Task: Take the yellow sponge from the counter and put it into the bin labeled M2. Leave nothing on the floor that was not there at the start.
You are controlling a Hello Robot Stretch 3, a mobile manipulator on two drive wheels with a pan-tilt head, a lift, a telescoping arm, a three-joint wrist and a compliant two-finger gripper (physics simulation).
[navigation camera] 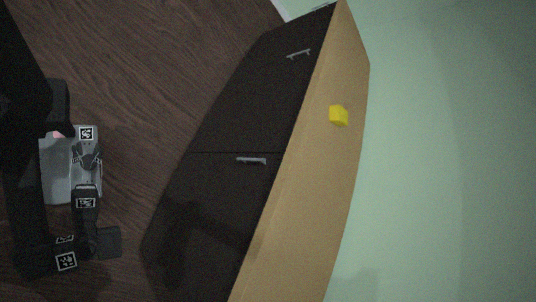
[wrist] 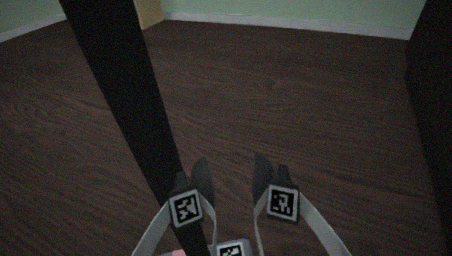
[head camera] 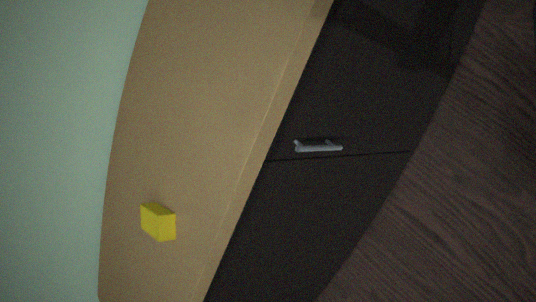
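Pixels of known places: gripper, between the fingertips: (navigation camera: 88, 143); robot's base, origin of its link: (navigation camera: 88, 161).
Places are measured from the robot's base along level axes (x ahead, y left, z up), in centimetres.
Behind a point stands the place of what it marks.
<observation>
The yellow sponge (head camera: 158, 222) {x 74.7, y 14.6, z 95.4 cm} (navigation camera: 338, 115) {x 74.6, y 14.9, z 95.0 cm} sits on the light wooden counter (head camera: 200, 100) {x 62.3, y -10.0, z 91.0 cm} (navigation camera: 310, 200) {x 58.1, y -14.6, z 91.0 cm}. It is in the lower left of the head view and the upper right of the navigation view, nearer the counter's wall side. My gripper (wrist: 232, 172) {x 0.6, y 7.4, z 54.0 cm} is open with no object between its fingertips, low in the wrist view with floor behind it. It is away from the sponge, on the open-floor side of the counter. The folded wrist also shows at the left of the navigation view, beside my base. The bin labeled M2 does not show in these views.
Dark cabinet fronts (head camera: 325, 210) {x 61.9, y 16.1, z 54.0 cm} (navigation camera: 240, 100) {x 70.4, y 28.4, z 43.6 cm} with metal handles stand below the counter. My grey base (navigation camera: 55, 175) {x -13.4, y -4.4, z 16.0 cm} is on the dark wood floor (head camera: 450, 200) {x 42.4, y 20.8, z 0.0 cm} (wrist: 325, 110). A black bar (wrist: 120, 80) crosses the wrist view's left side. A light wooden piece (wrist: 150, 12) stands at the far wall.
</observation>
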